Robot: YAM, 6 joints.
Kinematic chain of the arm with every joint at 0, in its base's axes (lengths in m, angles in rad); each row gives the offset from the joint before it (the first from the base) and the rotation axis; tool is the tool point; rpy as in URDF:
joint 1: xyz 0 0 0.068 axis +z
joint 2: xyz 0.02 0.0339 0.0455 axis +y
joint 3: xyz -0.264 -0.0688 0 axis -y
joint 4: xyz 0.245 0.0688 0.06 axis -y
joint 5: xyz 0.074 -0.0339 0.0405 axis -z
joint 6: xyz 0.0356 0 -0.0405 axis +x
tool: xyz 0 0 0 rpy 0 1.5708 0
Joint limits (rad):
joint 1: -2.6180..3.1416
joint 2: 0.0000..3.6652
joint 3: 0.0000..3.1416
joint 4: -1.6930..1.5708
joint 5: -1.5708..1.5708
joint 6: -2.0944..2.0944
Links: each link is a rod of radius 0.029 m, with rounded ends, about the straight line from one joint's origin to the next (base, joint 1, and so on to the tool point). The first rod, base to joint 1, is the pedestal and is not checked.
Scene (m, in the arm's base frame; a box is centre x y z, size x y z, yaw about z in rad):
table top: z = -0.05
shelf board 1: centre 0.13 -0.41 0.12 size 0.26 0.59 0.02 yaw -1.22
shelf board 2: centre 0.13 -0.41 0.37 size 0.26 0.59 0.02 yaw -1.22
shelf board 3: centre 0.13 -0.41 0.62 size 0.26 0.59 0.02 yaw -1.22
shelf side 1: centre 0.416 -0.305 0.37 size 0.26 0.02 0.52 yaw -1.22
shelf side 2: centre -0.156 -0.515 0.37 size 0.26 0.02 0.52 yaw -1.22
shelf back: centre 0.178 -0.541 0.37 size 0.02 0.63 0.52 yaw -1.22
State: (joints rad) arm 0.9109 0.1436 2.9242 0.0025 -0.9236 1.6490
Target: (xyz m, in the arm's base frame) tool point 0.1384 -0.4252 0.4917
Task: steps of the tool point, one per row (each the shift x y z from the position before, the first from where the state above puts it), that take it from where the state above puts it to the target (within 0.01 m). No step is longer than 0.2 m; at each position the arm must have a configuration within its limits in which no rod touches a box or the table.
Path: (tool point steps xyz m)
1: -0.0323 0.1109 0.1595
2: 0.0393 0.1316 0.1302
3: 0.1049 0.1150 0.0829
4: 0.1442 0.0690 0.0257
5: 0.1457 0.0114 -0.0312
6: 0.1105 -0.0364 -0.0781
7: 0.0526 -0.0586 -0.1074
8: 0.0286 -0.0673 0.0471
9: 0.0064 -0.0842 0.0327
10: -0.0243 -0.0909 0.0162
11: -0.0585 -0.0840 -0.0011

